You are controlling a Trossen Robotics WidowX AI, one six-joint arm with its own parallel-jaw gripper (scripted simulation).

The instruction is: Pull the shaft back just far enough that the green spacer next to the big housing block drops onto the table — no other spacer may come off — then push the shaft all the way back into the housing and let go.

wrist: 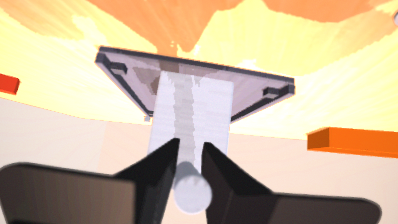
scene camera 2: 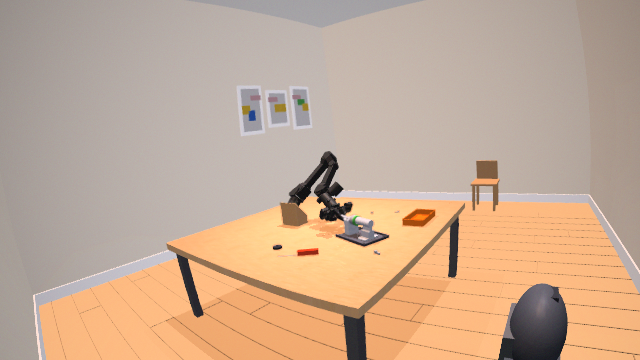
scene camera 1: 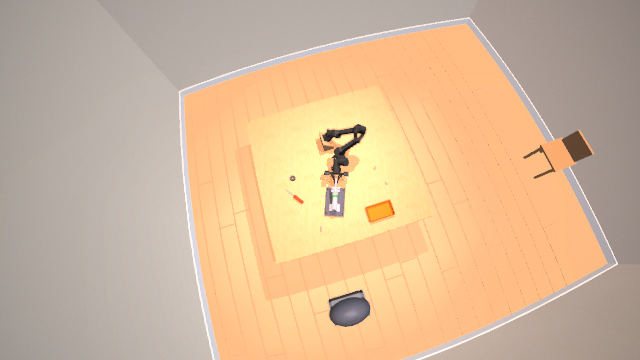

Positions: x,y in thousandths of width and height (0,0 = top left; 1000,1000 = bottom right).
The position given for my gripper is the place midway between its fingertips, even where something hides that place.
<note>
I see my gripper (wrist: 479,654), a pale grey shaft (wrist: 481,855) and a housing block (scene camera 2: 568,657).
The housing block also shows in the wrist view (wrist: 494,453).
</note>
